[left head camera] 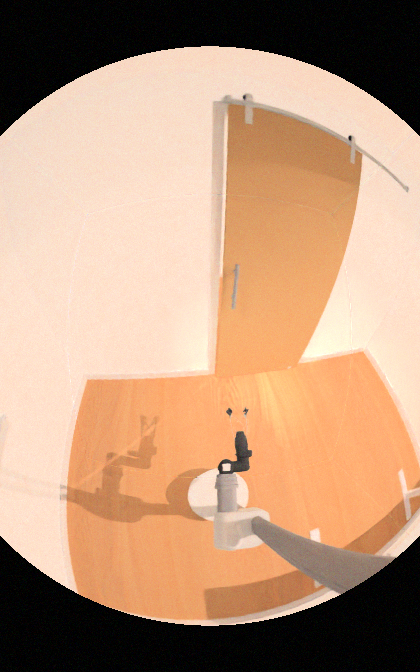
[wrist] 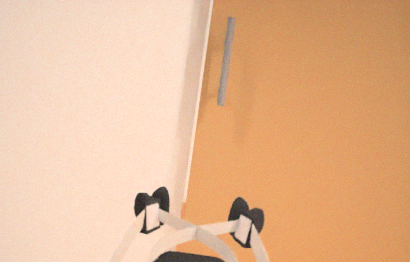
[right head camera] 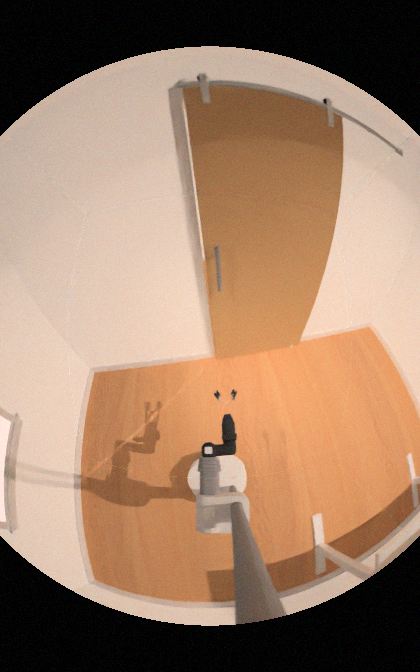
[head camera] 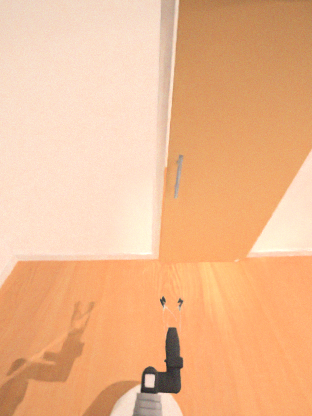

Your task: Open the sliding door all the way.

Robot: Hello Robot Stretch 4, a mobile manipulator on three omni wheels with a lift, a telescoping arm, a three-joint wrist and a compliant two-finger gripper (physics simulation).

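Places are measured from the robot's base along level axes (x ahead, y left, z up), in millimetres.
Where they show: gripper, between the fingertips: (left head camera: 236, 406) (wrist: 199, 206) (right head camera: 224, 389) (head camera: 171, 296).
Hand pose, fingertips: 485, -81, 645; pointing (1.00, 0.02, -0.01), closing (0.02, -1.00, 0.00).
Note:
After its pixels a point has its place, as x, y, z.
The sliding door (head camera: 240, 120) {1156, -409, 1338} (left head camera: 290, 220) {1156, -408, 1439} (right head camera: 270, 200) {1158, -422, 1400} (wrist: 320, 130) {1164, -479, 819} is a tall orange-brown panel hanging from an overhead rail. Its left edge stands close to the pale frame, with a thin light strip along it. A grey vertical bar handle (head camera: 178, 176) {1054, -95, 1021} (left head camera: 235, 286) {1054, -96, 1016} (right head camera: 218, 268) {1055, -99, 1012} (wrist: 226, 61) {1053, -97, 995} sits near that edge. My gripper (head camera: 171, 303) (left head camera: 237, 412) {485, -81, 645} (right head camera: 225, 395) {485, -81, 645} (wrist: 199, 206) {485, -81, 645} is open and empty. It is over the floor, short of the door and apart from the handle. In the wrist view the handle is above the fingertips, slightly right of their middle.
The rail (left head camera: 320, 125) {1187, -568, 2157} (right head camera: 295, 95) extends right past the door. The pale wall (head camera: 80, 130) {1116, 502, 1252} (wrist: 90, 100) {1129, 382, 815} is left of the door. White brackets (left head camera: 315, 557) (right head camera: 318, 544) show at the lower right, and a pale frame (right head camera: 11, 475) {-326, 1305, 761} is at the far left.

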